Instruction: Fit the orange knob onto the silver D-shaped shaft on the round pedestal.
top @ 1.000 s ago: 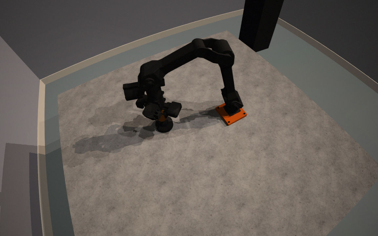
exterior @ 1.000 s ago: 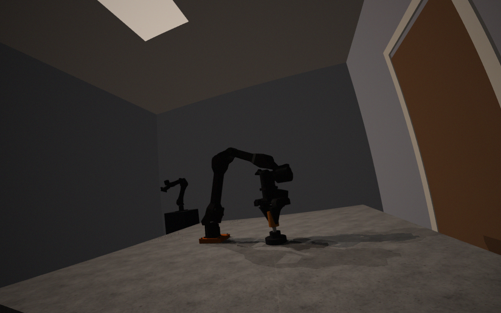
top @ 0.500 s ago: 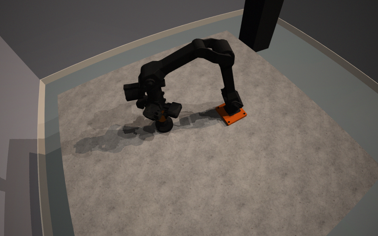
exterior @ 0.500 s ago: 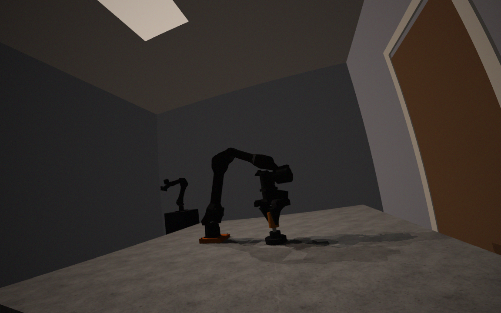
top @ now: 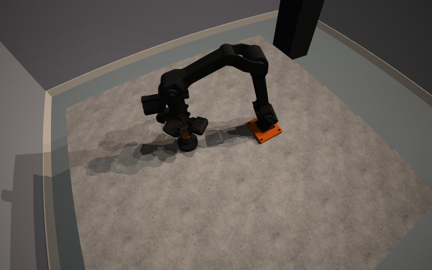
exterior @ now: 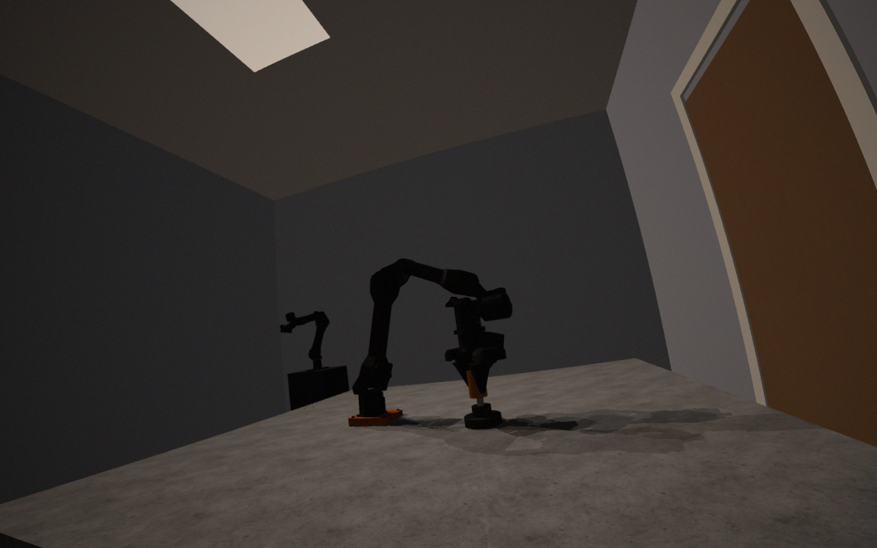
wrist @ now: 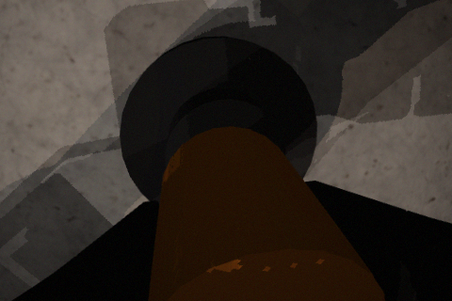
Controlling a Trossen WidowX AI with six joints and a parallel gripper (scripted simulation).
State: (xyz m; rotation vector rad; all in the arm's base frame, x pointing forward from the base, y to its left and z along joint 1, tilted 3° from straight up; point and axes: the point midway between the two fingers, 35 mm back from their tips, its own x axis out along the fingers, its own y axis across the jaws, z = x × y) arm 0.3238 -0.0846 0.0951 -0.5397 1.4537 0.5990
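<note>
Right now the orange knob is 3 cm above my gripper tip. The rest, counted from my gripper tip: round black pedestal: 4 cm below.
</note>
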